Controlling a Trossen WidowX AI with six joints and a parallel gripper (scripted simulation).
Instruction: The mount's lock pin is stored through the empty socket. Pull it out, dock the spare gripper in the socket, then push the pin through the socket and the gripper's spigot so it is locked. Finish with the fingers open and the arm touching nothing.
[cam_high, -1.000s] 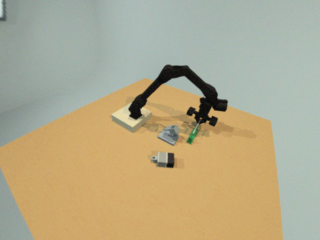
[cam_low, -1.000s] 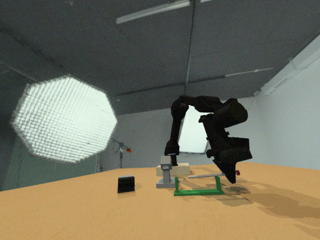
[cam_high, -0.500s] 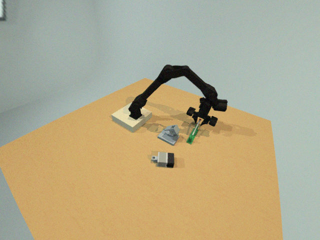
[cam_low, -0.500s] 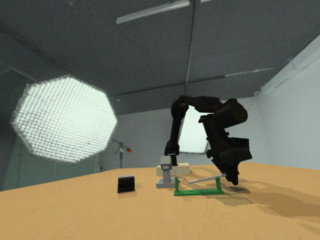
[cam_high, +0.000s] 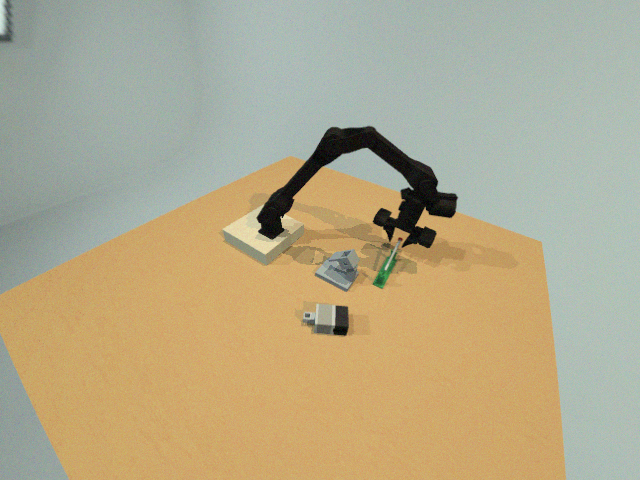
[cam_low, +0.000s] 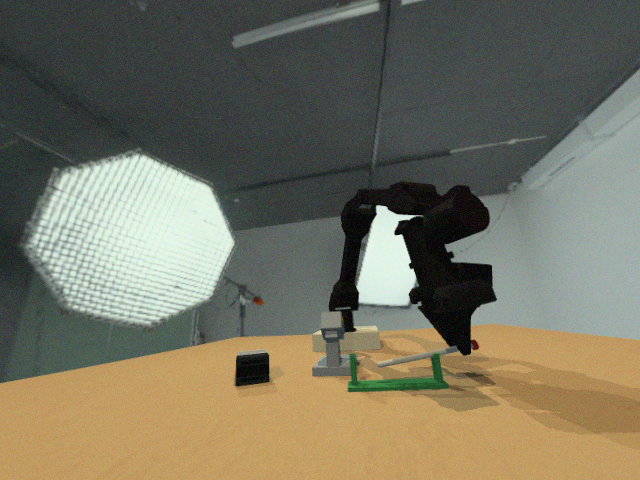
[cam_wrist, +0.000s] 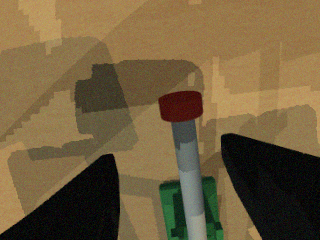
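Right now the green rack is 1 cm ahead of my gripper tip, 10 cm to the right of it and 2 cm below it. Round my gripper tip: spare gripper: 5 cm behind, 36 cm to the right, 2 cm below; grey mount: 9 cm behind, 20 cm to the right, 1 cm above.
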